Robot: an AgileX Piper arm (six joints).
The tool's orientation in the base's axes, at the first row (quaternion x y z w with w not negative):
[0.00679 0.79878 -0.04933 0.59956]
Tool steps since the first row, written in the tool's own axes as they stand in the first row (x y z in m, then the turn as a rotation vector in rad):
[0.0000 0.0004 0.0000 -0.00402 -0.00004 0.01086]
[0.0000 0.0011 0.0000 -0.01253 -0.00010 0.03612]
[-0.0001 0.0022 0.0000 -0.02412 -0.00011 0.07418]
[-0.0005 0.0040 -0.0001 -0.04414 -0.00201 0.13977]
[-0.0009 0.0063 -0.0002 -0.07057 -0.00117 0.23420]
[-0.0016 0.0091 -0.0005 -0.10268 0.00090 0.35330]
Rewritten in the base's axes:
[0.0000 0.0004 0.0000 0.01152 -0.00079 0.00086]
[0.0001 0.0011 -0.0001 0.03809 -0.00263 0.00204]
[0.0002 0.0022 -0.0001 0.07777 -0.00539 0.00264]
[0.0003 0.0040 0.0002 0.14604 -0.01202 0.00385]
[0.0005 0.0063 0.0005 0.24391 -0.01812 0.00304]
[0.0006 0.0092 0.0010 0.36708 -0.02486 0.00078]

